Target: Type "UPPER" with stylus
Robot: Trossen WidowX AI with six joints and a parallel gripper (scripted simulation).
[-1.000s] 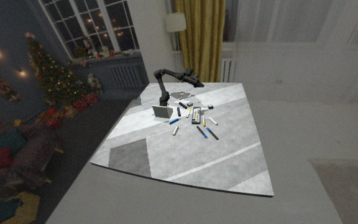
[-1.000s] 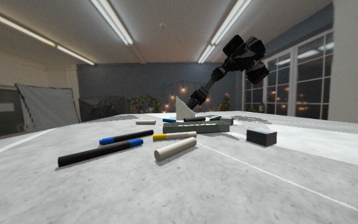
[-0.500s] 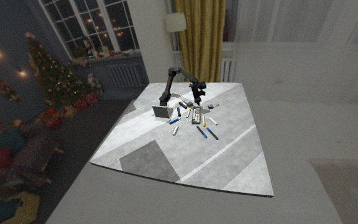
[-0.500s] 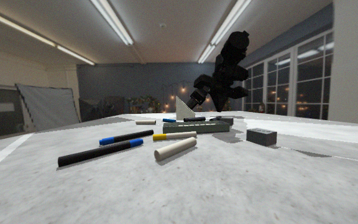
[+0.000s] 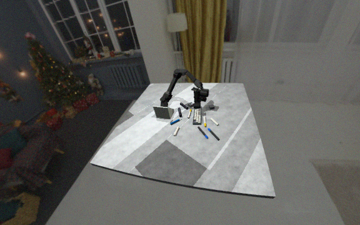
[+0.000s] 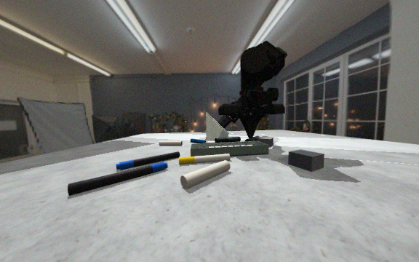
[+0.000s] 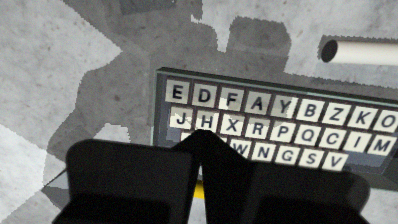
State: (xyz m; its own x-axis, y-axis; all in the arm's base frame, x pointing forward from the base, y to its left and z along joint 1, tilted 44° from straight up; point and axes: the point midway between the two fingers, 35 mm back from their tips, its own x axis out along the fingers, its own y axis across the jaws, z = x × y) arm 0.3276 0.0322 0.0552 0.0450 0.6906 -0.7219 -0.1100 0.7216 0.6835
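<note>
Right now the blue stylus is 16 cm behind my gripper tip, 15 cm to the right of it and 3 cm below it. Round my gripper tip: thin metal tip 14 cm behind, 13 cm to the right, 3 cm below; then grey block 13 cm ahead, 7 cm to the left, 3 cm below.
</note>
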